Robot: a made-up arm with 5 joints.
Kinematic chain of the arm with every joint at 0, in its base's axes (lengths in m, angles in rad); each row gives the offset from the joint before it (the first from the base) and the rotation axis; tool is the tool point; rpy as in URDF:
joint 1: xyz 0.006 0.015 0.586 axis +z
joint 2: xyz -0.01 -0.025 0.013 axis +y
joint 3: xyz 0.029 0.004 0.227 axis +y
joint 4: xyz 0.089 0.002 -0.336 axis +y
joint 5: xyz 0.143 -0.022 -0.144 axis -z
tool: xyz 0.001 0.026 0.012 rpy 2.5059 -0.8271 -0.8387
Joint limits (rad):
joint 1: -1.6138..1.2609
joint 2: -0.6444..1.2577
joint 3: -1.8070..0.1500
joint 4: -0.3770..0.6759
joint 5: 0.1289..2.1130
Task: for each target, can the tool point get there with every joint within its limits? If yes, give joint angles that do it. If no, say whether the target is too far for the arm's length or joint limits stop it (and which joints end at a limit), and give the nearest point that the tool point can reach.
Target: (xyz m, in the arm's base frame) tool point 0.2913 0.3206 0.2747
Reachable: yes | joints 0.9005 0.6516 -0.7766 0.3411 1.2506
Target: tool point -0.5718 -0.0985 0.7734
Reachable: no: joint limits stop it (at a limit: joint 2, joint 3, joint 4, joint 5) | nearest point -0.2785 -0.0409 0.4353 | short by 0.451 m
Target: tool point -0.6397 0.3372 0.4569
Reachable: no: joint limits stop it (at a limit: joint 2, joint 3, joint 4) | nearest point -0.2655 0.1505 0.4182 | short by 0.420 m
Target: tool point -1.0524 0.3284 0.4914
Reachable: no: too far | nearest point -0.2850 0.1012 0.4182 | short by 0.804 m
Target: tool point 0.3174 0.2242 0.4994
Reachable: yes | joints 0.6714 -0.1200 -0.1368 -0.2906 1.0930
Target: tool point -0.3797 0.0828 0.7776
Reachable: no: joint limits stop it (at a limit: joint 2, joint 3, joint 4, joint 5) | nearest point -0.2795 0.0652 0.4353 | short by 0.357 m
